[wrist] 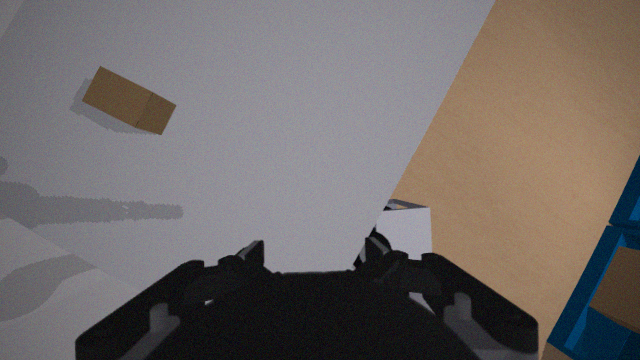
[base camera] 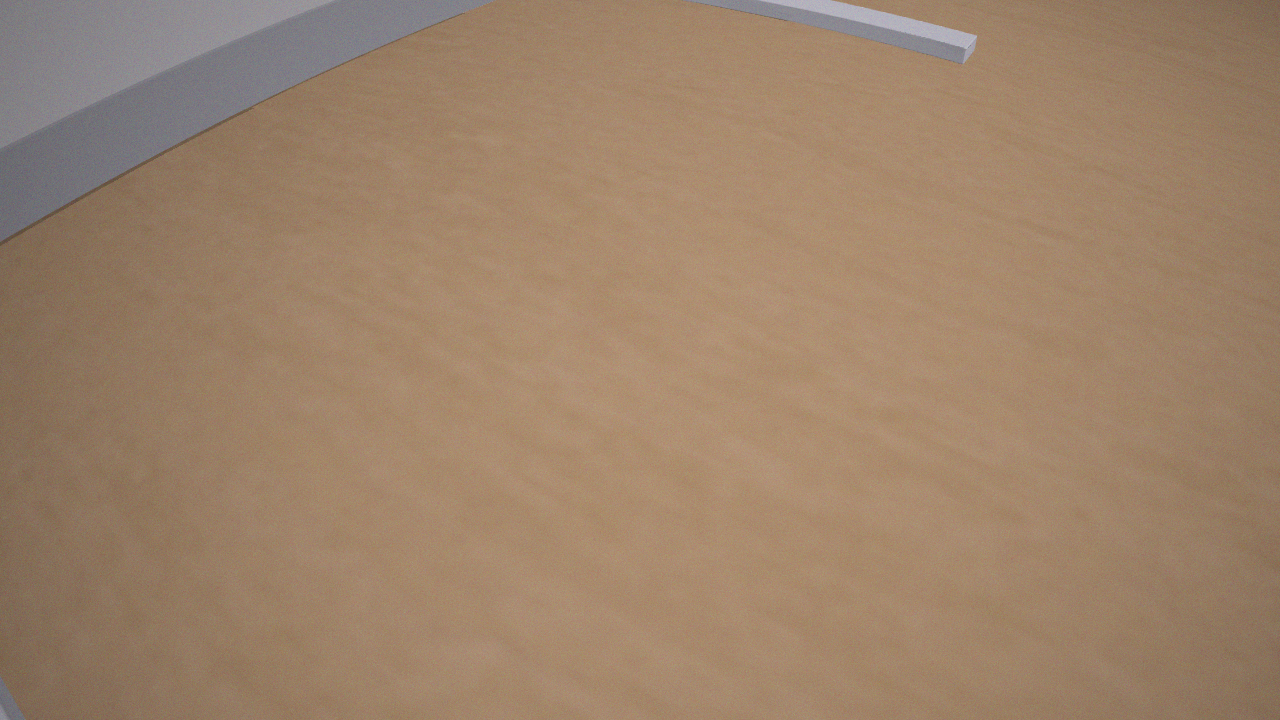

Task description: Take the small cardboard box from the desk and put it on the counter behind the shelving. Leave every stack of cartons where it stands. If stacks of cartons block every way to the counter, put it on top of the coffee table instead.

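Places are measured from the arm's base along level axes (x ahead, y down, z left), in centimetres.
Pixels of known places: gripper, fingertip midpoint: (wrist: 314,250).
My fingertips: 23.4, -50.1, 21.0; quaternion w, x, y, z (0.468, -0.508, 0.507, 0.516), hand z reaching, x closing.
Ahead of a thing's pixels: the offset from my fingertips to its middle, as dx, dy, dz. "spot": to the spot under its first point. Level surfaces: height alone.
The small cardboard box @[+20.4, +15.2, +28.2] (wrist: 120,99) lies on the pale grey desk top @[dy +17.7] (wrist: 300,125), at the upper left of the wrist view. My gripper (wrist: 314,250) is open and empty. It is above the desk near its edge, and the box is well away from the fingers, up and to the left in the wrist view. The box does not show in the base camera view. The counter and the coffee table cannot be made out for certain.
Tan floor @[dy +89.7] (base camera: 626,358) (wrist: 500,125) runs beside the desk. A blue frame (wrist: 587,285) with a brown carton (wrist: 620,290) stands at the right. A white block (wrist: 407,232) shows by the desk edge. A grey band @[spot: +66.1, +85.6, +36.1] (base camera: 179,107) and a pale bar (base camera: 877,31) border the floor.
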